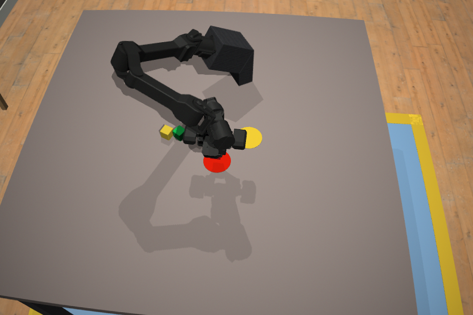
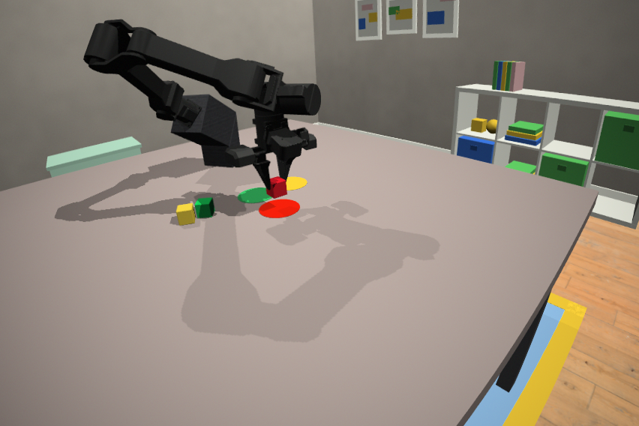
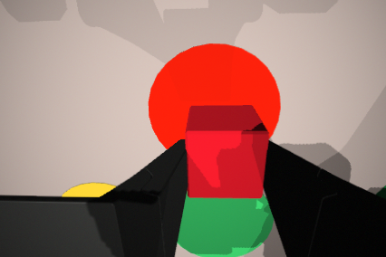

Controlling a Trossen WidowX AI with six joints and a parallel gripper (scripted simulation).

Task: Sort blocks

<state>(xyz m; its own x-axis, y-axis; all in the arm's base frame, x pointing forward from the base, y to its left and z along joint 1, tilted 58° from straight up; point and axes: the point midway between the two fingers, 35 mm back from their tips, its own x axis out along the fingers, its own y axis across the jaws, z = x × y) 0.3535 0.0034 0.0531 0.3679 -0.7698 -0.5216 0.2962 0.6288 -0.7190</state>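
The red circle is 9 cm below my hand. Also, from my hand: yellow circle (12 cm to the left, 9 cm below, 7 cm behind); red block (4 cm below); green circle (10 cm behind, 9 cm below, 3 cm to the left).
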